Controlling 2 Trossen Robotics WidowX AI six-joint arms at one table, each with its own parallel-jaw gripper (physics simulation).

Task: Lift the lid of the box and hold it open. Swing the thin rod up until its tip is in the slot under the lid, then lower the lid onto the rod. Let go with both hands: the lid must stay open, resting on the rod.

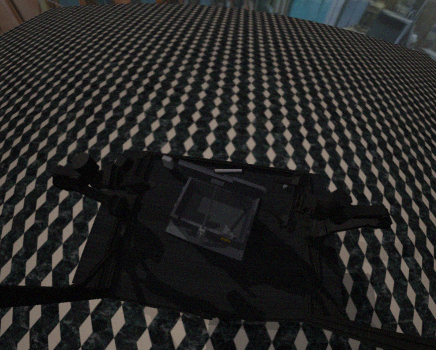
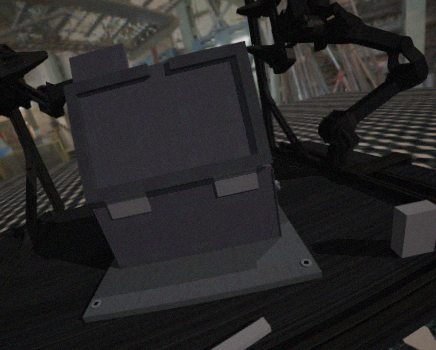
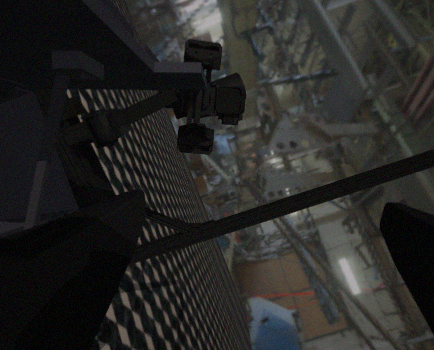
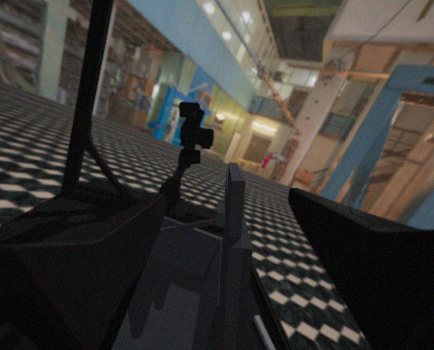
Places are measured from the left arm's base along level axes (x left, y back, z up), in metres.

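Pixels of known places: left gripper, between the fingertips: (image 1: 150, 182) (image 2: 241, 29) (image 3: 262, 208) (image 4: 192, 133); right gripper, between the fingertips: (image 1: 269, 194) (image 2: 64, 68) (image 3: 203, 94) (image 4: 226, 196); left arm's base, origin of its link: (image 1: 124, 212) (image 2: 341, 164); right arm's base, origin of its link: (image 1: 310, 236) (image 3: 69, 138).
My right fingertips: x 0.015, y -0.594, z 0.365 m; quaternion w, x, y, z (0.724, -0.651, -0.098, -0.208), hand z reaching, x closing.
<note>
For each thing: its middle in the pictures, then the offset to it from my right fingertips.
- grey box, middle of its body: (image 2: 190, 195) (image 4: 181, 292) (image 1: 216, 206) dz -0.284, dx +0.057, dy +0.152 m
- short white bar, middle of its body: (image 1: 228, 170) dz -0.380, dx +0.312, dy +0.110 m
The grey box (image 1: 206, 239) (image 2: 189, 226) stands on its base plate (image 2: 286, 267) mid-table. Its lid (image 2: 164, 121) (image 1: 199, 170) (image 4: 234, 194) is raised, near upright. My right gripper (image 1: 289, 203) (image 3: 203, 94) (image 4: 226, 196) is open. Its fingers stand on either side of the lid's side edge without pinching it. My left gripper (image 1: 147, 173) (image 2: 269, 31) (image 3: 262, 208) (image 4: 192, 133) is open and empty. It hangs beside the lid's other side, apart from it. The thin rod is lost in the dark inside the box; I cannot tell where its tip is.
A short white bar (image 1: 228, 170) (image 2: 248, 335) lies on the dark table top behind the box. Black frame posts (image 2: 260, 87) (image 4: 85, 87) rise at the table's edges. The checkered floor (image 1: 216, 69) surrounds the table.
</note>
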